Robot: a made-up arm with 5 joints.
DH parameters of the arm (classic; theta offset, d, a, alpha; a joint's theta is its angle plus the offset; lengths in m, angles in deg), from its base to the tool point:
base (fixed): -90 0.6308 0.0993 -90
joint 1: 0 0.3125 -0.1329 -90
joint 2: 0 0.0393 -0.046 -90
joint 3: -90 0.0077 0.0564 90
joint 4: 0 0.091 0.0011 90
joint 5: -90 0.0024 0.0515 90
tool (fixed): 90 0.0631 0 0
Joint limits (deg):
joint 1: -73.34..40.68
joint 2: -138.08..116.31
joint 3: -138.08..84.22
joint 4: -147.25..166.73
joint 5: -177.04..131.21
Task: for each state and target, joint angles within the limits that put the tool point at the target. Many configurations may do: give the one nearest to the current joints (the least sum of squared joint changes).
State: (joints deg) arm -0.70 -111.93 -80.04 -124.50 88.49
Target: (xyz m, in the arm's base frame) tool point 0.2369 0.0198 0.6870
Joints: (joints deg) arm 28.16 -120.25 -84.02 -129.52 96.89
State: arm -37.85 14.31 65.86 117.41 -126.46
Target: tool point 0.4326 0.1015 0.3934
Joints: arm -17.17 43.18 24.60 115.50 -122.18
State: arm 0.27 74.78 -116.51 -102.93 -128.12
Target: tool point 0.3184 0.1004 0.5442
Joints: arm -62.15 72.55 -118.74 -100.32 -109.95
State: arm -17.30 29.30 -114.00 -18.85 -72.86
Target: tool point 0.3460 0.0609 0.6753
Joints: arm -15.57 40.38 -92.81 20.01 -64.55
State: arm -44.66 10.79 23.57 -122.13 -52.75
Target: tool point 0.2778 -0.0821 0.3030
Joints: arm -56.28 13.68 16.75 -125.23 -63.11
